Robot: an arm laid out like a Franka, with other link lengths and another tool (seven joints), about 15 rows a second.
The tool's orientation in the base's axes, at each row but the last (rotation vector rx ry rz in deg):
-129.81, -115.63, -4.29
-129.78, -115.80, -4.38
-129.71, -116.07, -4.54
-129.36, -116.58, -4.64
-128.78, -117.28, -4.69
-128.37, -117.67, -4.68
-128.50, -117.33, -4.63
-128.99, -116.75, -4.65
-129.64, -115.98, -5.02
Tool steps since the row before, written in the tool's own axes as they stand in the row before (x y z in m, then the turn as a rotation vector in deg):
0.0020, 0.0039, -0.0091, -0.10, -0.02, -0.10
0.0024, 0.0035, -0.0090, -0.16, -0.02, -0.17
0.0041, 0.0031, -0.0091, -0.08, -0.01, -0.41
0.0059, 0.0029, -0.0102, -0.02, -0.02, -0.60
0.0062, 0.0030, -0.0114, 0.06, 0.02, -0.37
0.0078, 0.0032, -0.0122, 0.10, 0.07, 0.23
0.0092, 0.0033, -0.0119, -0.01, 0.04, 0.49
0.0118, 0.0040, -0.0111, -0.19, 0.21, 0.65
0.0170, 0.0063, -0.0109, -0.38, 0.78, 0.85
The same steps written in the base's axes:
0.0044, 0.0005, 0.0091, -0.03, -0.11, 0.09
0.0040, 0.0010, 0.0090, -0.03, -0.17, 0.15
0.0038, 0.0027, 0.0093, -0.01, -0.12, 0.40
0.0038, 0.0044, 0.0107, -0.01, -0.08, 0.59
0.0039, 0.0046, 0.0119, 0.04, 0.02, 0.37
0.0042, 0.0061, 0.0128, 0.07, 0.12, -0.22
0.0045, 0.0075, 0.0127, 0.02, 0.04, -0.49
0.0055, 0.0100, 0.0121, 0.17, -0.14, -0.67
0.0085, 0.0148, 0.0125, 0.71, -0.36, -0.92

